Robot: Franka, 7 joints.
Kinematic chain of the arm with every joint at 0, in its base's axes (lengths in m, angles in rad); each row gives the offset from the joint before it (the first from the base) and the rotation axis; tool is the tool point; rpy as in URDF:
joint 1: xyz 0 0 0.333 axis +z
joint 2: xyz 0 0 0 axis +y
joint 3: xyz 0 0 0.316 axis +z
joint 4: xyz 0.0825 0 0 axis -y
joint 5: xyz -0.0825 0 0.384 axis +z
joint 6: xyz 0 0 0 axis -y
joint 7: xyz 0.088 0 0 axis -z
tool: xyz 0 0 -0.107 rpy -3.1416 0 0
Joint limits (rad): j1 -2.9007..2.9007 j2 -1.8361..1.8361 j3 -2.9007..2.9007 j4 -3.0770..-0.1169 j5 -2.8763..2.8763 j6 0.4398..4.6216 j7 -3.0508..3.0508
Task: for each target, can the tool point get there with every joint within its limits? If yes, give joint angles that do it. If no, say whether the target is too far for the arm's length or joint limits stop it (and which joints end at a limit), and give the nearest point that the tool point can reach.
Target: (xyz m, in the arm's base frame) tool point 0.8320 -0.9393 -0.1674
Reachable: no: too far | nearest point 0.5284 -0.5965 0.0152 | short by 0.493 m
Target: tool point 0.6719 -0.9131 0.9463
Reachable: no: too far | nearest point 0.4472 -0.6077 0.7412 | short by 0.431 m
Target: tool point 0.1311 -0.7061 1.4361
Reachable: no: too far | nearest point 0.0854 -0.4602 1.0520 | short by 0.458 m
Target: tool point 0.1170 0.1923 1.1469
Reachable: yes | joints 1.9553 0.3883 -2.2074 -0.4518 -1.0331 2.1069 -2.1415
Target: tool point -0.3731 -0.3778 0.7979
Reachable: yes | joints 0.0656 -1.5359 -0.6226 -1.3918 -0.3071 1.8577 1.6598
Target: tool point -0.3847 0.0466 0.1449
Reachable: yes | joints 1.0310 -0.9672 1.8769 -2.4350 -1.7481 3.6385 -2.1141
